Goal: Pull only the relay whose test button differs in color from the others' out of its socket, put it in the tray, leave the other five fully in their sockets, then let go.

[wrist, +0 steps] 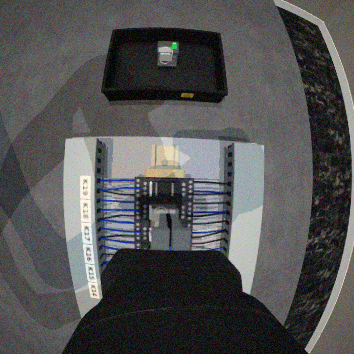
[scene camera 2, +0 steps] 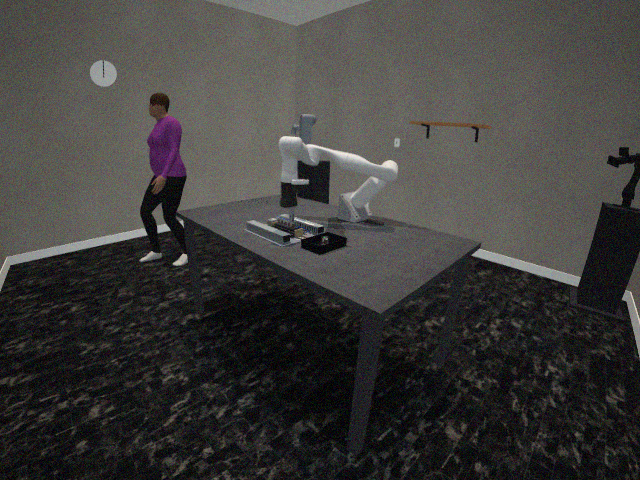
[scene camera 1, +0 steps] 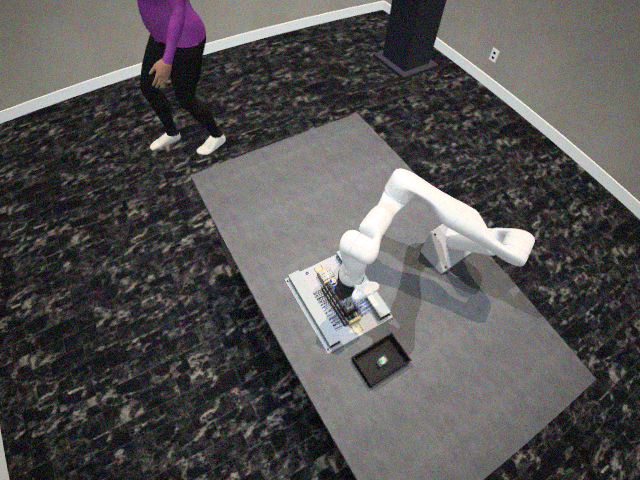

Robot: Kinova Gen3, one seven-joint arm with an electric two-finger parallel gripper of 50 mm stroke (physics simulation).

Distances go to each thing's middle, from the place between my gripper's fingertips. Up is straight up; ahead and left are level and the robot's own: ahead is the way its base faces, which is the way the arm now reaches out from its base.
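My hand is 1 cm beyond the light panel [scene camera 1: 369,321], 6 cm to the left of it and 7 cm higher than it.
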